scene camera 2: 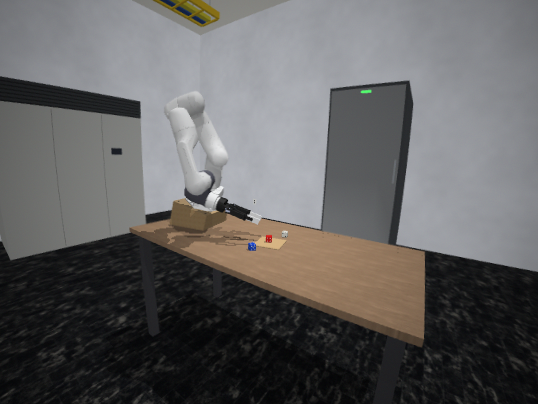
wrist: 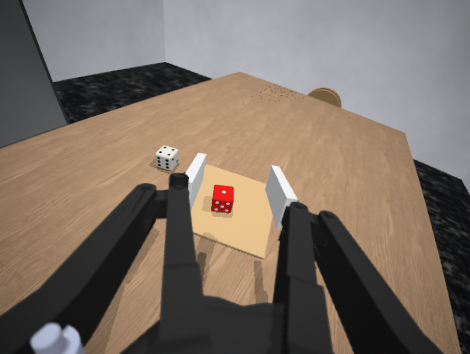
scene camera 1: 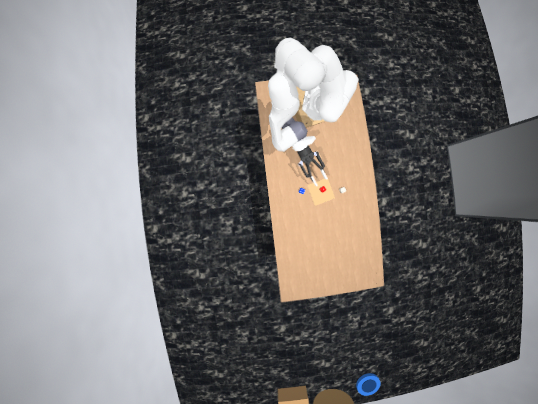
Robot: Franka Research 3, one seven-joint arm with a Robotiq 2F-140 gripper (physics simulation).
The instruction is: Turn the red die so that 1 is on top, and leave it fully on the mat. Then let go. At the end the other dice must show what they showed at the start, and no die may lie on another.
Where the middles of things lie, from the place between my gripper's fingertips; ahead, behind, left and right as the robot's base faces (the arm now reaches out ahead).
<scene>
My hand is 5 cm short of the tan mat [wrist: 246,228], 3 cm to the right of it and 11 cm above it.
</scene>
